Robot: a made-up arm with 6 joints. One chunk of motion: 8 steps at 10 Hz.
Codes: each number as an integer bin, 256 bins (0 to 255) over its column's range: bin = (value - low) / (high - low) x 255, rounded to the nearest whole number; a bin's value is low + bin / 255 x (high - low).
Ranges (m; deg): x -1.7..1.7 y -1.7..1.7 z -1.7..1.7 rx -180..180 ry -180..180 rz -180..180
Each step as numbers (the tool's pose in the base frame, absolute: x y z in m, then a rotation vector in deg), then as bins.
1 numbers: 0.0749 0.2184 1.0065 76.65 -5.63 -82.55
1 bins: 133 144 203 182 124 69
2 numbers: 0.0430 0.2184 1.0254 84.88 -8.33 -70.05
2 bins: 131 144 204 188 122 78
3 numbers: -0.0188 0.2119 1.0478 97.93 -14.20 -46.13
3 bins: 126 143 206 197 117 95
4 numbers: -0.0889 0.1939 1.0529 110.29 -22.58 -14.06
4 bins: 121 142 206 206 112 118
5 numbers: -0.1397 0.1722 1.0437 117.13 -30.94 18.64
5 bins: 117 140 206 210 106 141
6 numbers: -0.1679 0.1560 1.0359 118.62 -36.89 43.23
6 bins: 115 139 205 212 101 158
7 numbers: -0.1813 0.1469 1.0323 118.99 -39.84 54.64
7 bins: 114 139 205 212 99 166
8 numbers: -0.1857 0.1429 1.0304 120.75 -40.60 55.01
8 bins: 114 138 205 213 99 166
